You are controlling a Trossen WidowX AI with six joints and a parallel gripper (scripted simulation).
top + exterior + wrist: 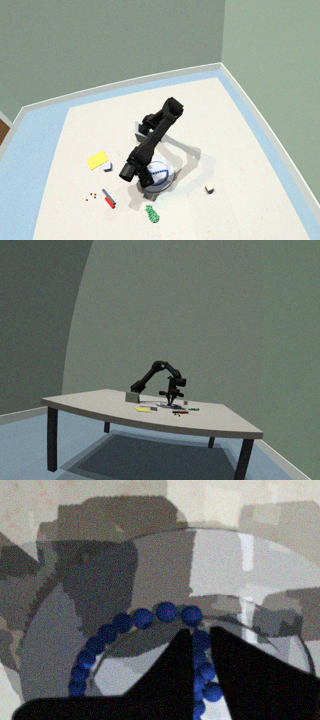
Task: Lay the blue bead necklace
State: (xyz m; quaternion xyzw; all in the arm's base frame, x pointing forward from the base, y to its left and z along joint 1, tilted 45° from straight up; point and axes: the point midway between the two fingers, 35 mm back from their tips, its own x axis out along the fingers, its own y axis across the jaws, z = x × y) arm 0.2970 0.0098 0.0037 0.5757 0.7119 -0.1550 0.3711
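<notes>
The round bead board is 5 cm to the left of my gripper tip, 1 cm below it and 1 cm behind it. The rest, counted from my gripper tip: white cube (22 cm to the right, 8 cm behind, 1 cm below); grey tool (19 cm to the right, 11 cm ahead, 2 cm below); stick (14 cm to the right, 14 cm behind, 2 cm below).
</notes>
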